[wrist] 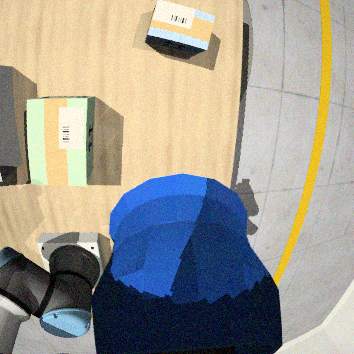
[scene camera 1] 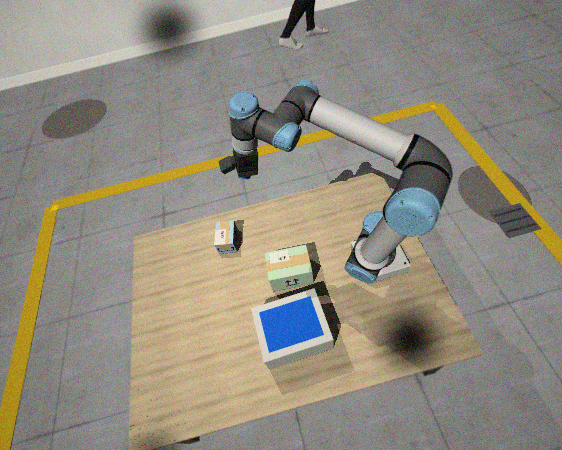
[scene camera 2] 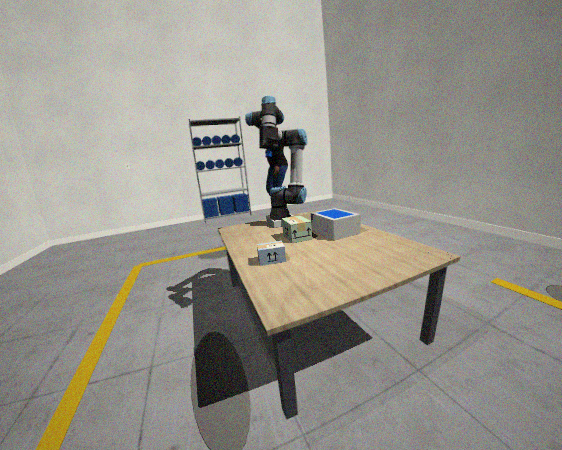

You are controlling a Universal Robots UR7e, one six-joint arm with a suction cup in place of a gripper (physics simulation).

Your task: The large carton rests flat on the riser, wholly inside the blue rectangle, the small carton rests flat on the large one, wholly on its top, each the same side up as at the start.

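The large green carton (scene camera 1: 290,274) (scene camera 2: 297,231) (wrist: 56,142) sits flat on the table, beside the grey riser (scene camera 1: 301,354) (scene camera 2: 345,228) (wrist: 7,120). The riser's top bears the blue rectangle (scene camera 1: 291,321) (scene camera 2: 336,214), with no carton on it. The small light-blue carton (scene camera 1: 225,239) (scene camera 2: 271,254) (wrist: 181,27) sits flat on the table, apart from the large one, label up. My gripper (scene camera 1: 245,176) (scene camera 2: 269,153) (wrist: 177,220), a blue suction cup, is open and holds nothing. It hangs high, past the table's edge in the scene camera 1 view, well away from both cartons.
The arm's base (scene camera 1: 395,265) (wrist: 102,245) stands on the wooden table (scene camera 1: 175,350) (scene camera 2: 350,270) (wrist: 175,110) near one edge. A person (scene camera 1: 299,20) (scene camera 2: 276,167) is on the floor beyond the table. A shelf rack (scene camera 2: 215,121) stands by the wall.
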